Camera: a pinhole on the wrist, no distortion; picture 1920 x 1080 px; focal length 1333.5 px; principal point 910.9 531.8 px. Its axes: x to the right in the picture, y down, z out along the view. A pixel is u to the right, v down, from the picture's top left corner.
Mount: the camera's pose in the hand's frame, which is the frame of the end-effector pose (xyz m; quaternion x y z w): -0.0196 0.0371 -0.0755 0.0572 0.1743 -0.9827 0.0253
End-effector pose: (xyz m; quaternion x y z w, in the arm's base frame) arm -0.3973 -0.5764 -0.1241 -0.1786 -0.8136 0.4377 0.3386
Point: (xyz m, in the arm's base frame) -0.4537 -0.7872 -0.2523
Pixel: 1270 251
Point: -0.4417 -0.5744 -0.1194
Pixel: 85 604
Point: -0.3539 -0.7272 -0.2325
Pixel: 1762 242
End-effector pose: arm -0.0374 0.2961 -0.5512 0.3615 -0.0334 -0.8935 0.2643
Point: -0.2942 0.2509 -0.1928
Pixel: 822 111
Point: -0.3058 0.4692 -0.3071
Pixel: 956 774
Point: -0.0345 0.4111 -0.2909
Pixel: 1740 368
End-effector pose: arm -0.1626 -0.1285 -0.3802 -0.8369 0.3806 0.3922 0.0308
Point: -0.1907 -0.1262 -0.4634
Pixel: 193 452
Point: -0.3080 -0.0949 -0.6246
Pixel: 302 171
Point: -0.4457 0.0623 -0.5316
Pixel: 1092 112
